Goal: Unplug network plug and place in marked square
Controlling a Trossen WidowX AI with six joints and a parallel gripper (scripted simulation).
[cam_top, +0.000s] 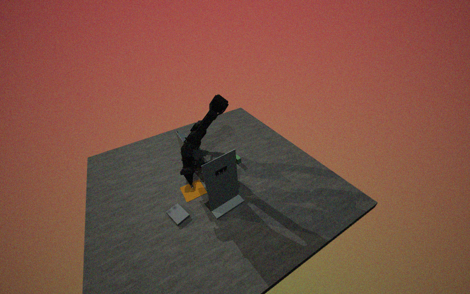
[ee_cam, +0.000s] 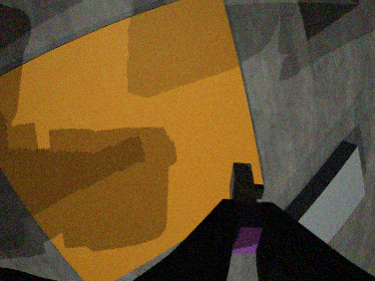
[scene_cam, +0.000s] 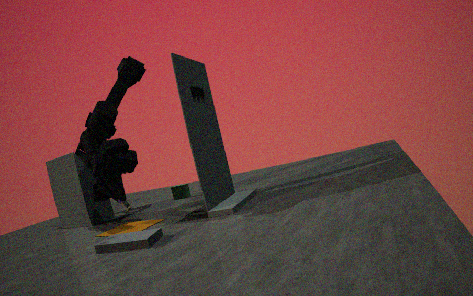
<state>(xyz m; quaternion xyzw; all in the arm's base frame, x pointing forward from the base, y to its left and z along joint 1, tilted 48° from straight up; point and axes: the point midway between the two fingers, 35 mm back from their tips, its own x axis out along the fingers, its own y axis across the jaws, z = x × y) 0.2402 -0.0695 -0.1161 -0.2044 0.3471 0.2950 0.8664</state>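
Right now the orange marked square is 1 cm behind my gripper tip and 6 cm below it. From my gripper tip the other things lie so: upright grey panel 19 cm ahead, 9 cm to the left, 9 cm above; network plug right at my gripper tip; flat grey slab 8 cm ahead, 13 cm to the right, 5 cm below.
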